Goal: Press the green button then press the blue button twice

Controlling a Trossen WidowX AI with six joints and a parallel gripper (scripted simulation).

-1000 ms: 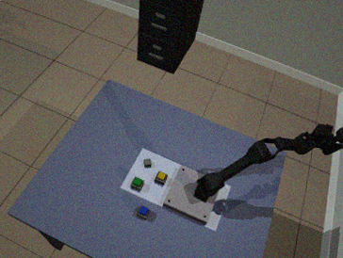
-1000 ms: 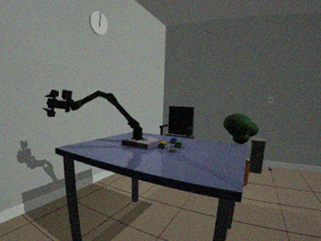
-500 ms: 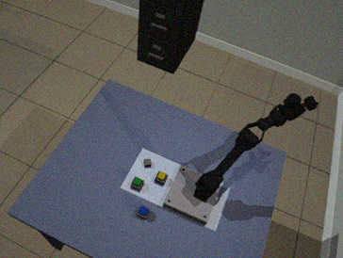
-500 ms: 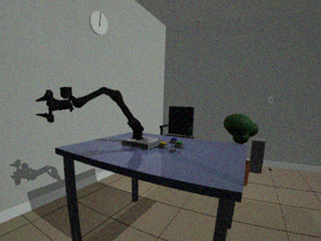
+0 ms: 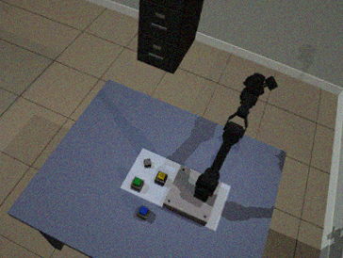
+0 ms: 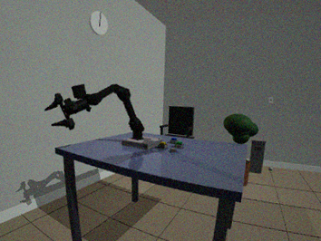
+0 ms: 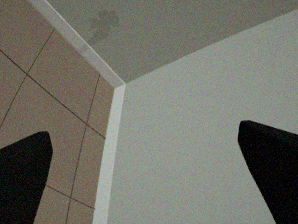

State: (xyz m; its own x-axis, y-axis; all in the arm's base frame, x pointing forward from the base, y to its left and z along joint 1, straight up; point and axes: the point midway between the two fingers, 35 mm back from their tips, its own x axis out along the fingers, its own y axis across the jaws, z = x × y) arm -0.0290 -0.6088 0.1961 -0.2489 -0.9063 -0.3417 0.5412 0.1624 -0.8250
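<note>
Now: gripper tip 330 mm short of the green button, 740 mm to the right of it and 190 mm above it. The rest, counted from my gripper tip: yellow button: 240 mm ahead, 660 mm to the left, 190 mm below; then dark block: 340 mm ahead, 620 mm to the left, 210 mm below; then blue button: 230 mm ahead, 850 mm to the left, 190 mm below.
</note>
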